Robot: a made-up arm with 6 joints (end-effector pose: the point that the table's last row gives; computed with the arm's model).
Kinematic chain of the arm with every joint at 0, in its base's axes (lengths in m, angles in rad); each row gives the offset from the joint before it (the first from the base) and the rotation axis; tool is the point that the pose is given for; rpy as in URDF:
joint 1: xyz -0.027 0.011 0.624 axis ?
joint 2: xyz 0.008 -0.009 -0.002 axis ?
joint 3: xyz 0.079 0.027 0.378 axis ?
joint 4: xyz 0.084 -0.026 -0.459 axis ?
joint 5: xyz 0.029 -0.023 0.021 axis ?
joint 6: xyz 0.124 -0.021 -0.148 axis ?
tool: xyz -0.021 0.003 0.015 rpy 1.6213 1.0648 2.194
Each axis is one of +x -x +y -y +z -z.
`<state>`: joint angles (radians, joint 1 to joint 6).
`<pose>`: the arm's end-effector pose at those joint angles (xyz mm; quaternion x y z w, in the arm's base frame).
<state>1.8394 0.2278 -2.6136 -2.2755 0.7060 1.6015</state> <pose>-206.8 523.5 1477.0 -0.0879 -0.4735 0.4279 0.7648</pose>
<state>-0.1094 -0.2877 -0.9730 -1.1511 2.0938 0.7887</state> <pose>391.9 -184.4 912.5 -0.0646 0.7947 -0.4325 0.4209</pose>
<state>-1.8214 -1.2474 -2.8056 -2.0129 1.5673 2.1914</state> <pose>103.7 881.7 1048.7 0.4120 0.8390 0.3201 0.1545</pose>
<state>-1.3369 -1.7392 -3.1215 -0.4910 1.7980 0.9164</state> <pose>-321.5 859.0 574.9 -0.3362 -0.6546 -0.2920 0.6109</pose>
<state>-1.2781 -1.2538 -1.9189 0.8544 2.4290 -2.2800</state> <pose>-36.2 292.1 1242.7 -0.7857 0.4649 0.3953 0.1012</pose>
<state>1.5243 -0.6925 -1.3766 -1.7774 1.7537 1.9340</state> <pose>110.4 247.4 1342.6 0.1302 -0.0914 0.1069 0.9815</pose>
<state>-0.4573 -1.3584 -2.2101 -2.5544 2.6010 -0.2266</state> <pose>-670.5 282.4 1032.7 0.5995 0.0989 -0.6052 0.5143</pose>
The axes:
joint 1: +z
joint 2: +y
joint 3: +y
joint 4: -z
joint 5: +y
joint 6: -z

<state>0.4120 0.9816 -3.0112 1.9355 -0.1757 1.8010</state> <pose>826.3 199.1 1005.0 -0.9698 0.1240 -0.1758 0.1152</pose>
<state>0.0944 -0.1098 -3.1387 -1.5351 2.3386 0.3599</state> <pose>-124.5 -147.9 1413.4 0.2837 0.2570 -0.3621 0.8499</pose>
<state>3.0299 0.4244 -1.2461 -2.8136 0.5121 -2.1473</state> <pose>-739.9 12.9 533.5 -0.0003 -0.3488 -0.9346 0.0700</pose>
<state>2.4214 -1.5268 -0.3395 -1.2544 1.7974 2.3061</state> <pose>-33.5 207.0 944.9 0.1704 0.2080 0.5247 0.8077</pose>
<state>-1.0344 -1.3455 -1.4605 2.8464 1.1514 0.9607</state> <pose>-134.7 249.6 1386.5 0.3869 -0.1393 0.8579 0.3080</pose>
